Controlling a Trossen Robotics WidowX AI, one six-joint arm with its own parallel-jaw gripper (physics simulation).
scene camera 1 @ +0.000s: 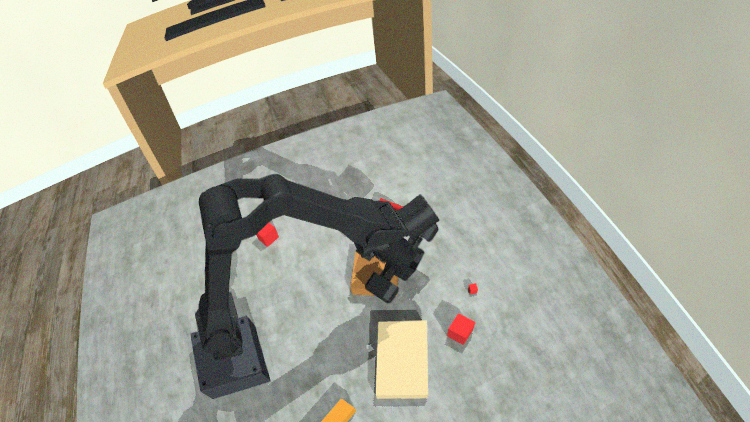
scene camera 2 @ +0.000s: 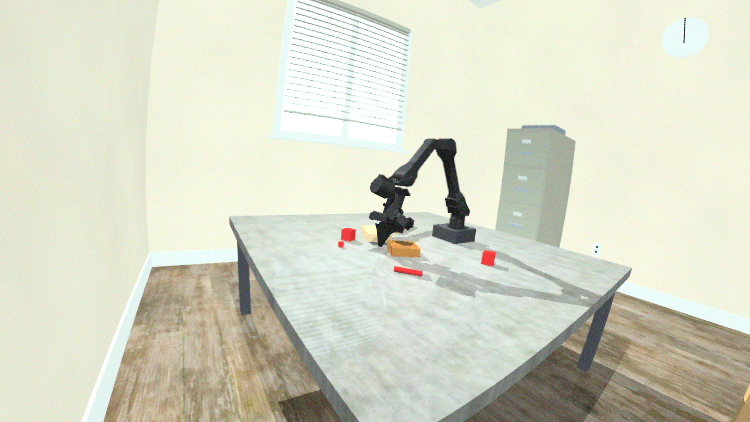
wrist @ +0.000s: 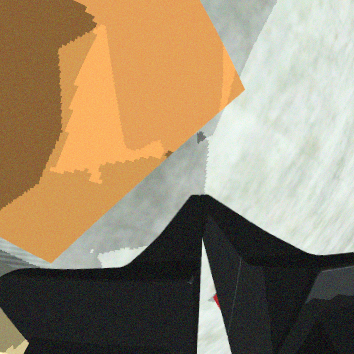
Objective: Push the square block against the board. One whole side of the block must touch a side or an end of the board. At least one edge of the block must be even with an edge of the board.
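Places are measured from the arm's base along level axes (x right, y ahead, z up), in metres.
Pixels of known places: gripper, fingertip midpoint: [scene camera 1: 413,269] [scene camera 2: 379,246] [wrist: 198,202]; arm's base, link origin: [scene camera 1: 226,343] [scene camera 2: 456,227].
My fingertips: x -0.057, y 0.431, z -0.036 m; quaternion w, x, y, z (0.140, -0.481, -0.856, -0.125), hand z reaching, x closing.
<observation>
Ahead of a thing's pixels: the offset from my fingertips to its top centre. "*": to the spot under its first point.
The square block {dz +0.009, dx -0.026, dy -0.080 m} [scene camera 1: 359,286] [scene camera 2: 403,251] [wrist: 165,75] is orange and lies flat on the table, partly hidden under the arm in scene camera 1. The board {dz +0.009, dx +0.187, dy -0.097 m} [scene camera 1: 402,362] [scene camera 2: 368,232] is a cream rectangular slab. In scene camera 1 it lies below the block, with a gap between them, and their facing sides look roughly parallel. My gripper [scene camera 2: 381,244] [wrist: 198,202] is shut and empty, pointing down. Its tips are low, just left of the block in scene camera 2, and a little off the block's edge in the wrist view. The arm hides the tips in scene camera 1.
A red cube {dz +0.020, dx +0.173, dy +0.035 m} [scene camera 1: 461,329] [scene camera 2: 348,234] and a tiny red cube {dz -0.004, dx +0.091, dy +0.103 m} [scene camera 1: 473,288] [scene camera 2: 340,244] lie right of the board in scene camera 1. Another red cube {dz +0.020, dx -0.229, dy -0.299 m} [scene camera 1: 268,234] [scene camera 2: 488,257], a red stick {dz -0.006, dx -0.198, dy +0.027 m} [scene camera 1: 390,203] [scene camera 2: 408,271] and an orange bar {* dz +0.011, dx +0.254, dy -0.247 m} [scene camera 1: 338,411] lie around.
</observation>
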